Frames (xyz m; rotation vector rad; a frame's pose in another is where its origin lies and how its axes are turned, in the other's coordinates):
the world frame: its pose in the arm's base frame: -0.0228 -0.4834 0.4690 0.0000 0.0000 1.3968
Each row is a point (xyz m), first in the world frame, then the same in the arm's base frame.
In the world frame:
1: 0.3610 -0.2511 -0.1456
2: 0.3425 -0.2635 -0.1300
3: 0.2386 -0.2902 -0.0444
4: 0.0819 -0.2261 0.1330
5: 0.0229 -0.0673 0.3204
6: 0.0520 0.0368 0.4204
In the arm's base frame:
1: 0.2870 -0.1713 0.3234
2: 0.2960 -0.1917 0.3390
3: 0.3043 -0.2986 0.4246
4: 0.2141 -0.4419 0.6020
5: 0.0474 -0.4725 0.7894
6: -0.0500 -0.4258 0.8894

